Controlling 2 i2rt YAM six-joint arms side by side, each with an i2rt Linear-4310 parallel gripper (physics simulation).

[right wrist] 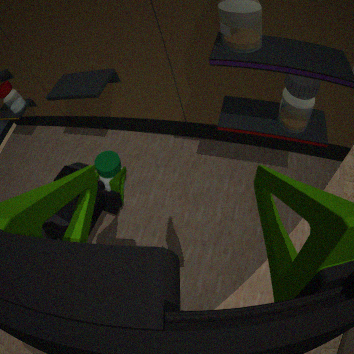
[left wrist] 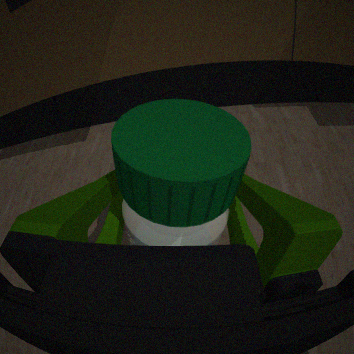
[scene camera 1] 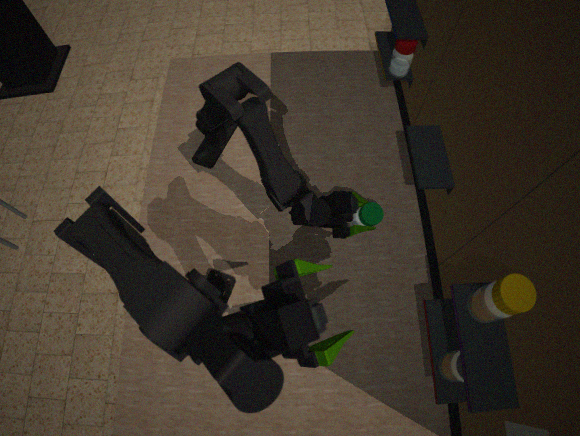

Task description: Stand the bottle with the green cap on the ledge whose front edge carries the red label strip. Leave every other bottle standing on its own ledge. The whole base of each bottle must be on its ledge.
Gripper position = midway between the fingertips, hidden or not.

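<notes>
Red-capped bottle [scene camera 1: 402, 55]. Red-strip ledge [scene camera 1: 441, 320], purple-edged ledge [scene camera 1: 491, 383]. Green-capped bottle [left wrist: 179, 162], again in the right wrist view [right wrist: 107, 163]. Yellow-capped bottle [scene camera 1: 513, 294]; out of frame in the left wrist view. Grey-capped bottle [right wrist: 297, 100]; in the left wrist view, out of frame. My left gripper [left wrist: 174, 174], again in the right wrist view [right wrist: 113, 165]. My right gripper [scene camera 1: 340, 298], again in the right wrist view [right wrist: 175, 174].
</notes>
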